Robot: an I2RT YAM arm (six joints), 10 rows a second.
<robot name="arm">
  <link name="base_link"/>
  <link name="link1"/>
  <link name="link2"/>
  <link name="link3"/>
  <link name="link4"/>
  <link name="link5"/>
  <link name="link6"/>
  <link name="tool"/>
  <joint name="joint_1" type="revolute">
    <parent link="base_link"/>
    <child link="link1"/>
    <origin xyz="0 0 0.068"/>
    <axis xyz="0 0 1"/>
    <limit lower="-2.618" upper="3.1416"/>
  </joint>
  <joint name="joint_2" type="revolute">
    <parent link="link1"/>
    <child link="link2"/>
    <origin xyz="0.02 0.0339 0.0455"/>
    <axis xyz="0 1 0"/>
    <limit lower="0" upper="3.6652"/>
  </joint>
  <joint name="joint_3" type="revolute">
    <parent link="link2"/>
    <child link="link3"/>
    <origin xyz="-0.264 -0.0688 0"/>
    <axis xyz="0 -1 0"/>
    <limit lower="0" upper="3.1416"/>
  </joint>
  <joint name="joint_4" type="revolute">
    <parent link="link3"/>
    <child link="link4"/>
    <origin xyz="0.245 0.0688 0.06"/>
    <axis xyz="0 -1 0"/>
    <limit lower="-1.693" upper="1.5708"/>
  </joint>
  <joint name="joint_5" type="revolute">
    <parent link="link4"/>
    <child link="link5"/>
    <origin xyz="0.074 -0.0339 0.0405"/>
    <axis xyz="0 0 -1"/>
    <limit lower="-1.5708" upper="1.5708"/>
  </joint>
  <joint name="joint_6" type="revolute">
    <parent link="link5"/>
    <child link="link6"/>
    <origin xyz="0.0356 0 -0.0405"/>
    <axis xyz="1 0 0"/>
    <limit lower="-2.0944" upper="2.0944"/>
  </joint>
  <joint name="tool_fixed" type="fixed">
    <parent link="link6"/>
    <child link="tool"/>
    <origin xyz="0 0 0" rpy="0 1.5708 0"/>
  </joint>
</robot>
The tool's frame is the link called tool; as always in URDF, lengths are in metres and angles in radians.
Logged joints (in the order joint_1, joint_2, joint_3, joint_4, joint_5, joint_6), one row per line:
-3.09, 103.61, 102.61, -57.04, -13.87, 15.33
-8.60, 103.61, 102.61, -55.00, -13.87, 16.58
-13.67, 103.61, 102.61, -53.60, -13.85, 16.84
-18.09, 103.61, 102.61, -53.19, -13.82, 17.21
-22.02, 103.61, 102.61, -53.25, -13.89, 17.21
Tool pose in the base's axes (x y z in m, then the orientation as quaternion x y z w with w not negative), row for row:
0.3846, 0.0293, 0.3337, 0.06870, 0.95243, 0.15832, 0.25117
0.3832, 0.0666, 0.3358, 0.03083, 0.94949, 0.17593, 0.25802
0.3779, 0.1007, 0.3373, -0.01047, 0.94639, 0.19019, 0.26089
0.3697, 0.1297, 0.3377, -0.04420, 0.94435, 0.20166, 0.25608
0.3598, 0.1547, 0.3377, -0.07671, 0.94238, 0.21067, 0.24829
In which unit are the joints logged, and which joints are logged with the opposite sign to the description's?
The joints are logged in degrees. Opposite sign: joint_1.
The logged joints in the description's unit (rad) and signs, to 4 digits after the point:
0.0539, 1.8083, 1.7909, -0.9955, -0.2421, 0.2676
0.1501, 1.8083, 1.7909, -0.9599, -0.2421, 0.2894
0.2386, 1.8083, 1.7909, -0.9355, -0.2417, 0.2939
0.3157, 1.8083, 1.7909, -0.9283, -0.2412, 0.3004
0.3843, 1.8083, 1.7909, -0.9294, -0.2424, 0.3004

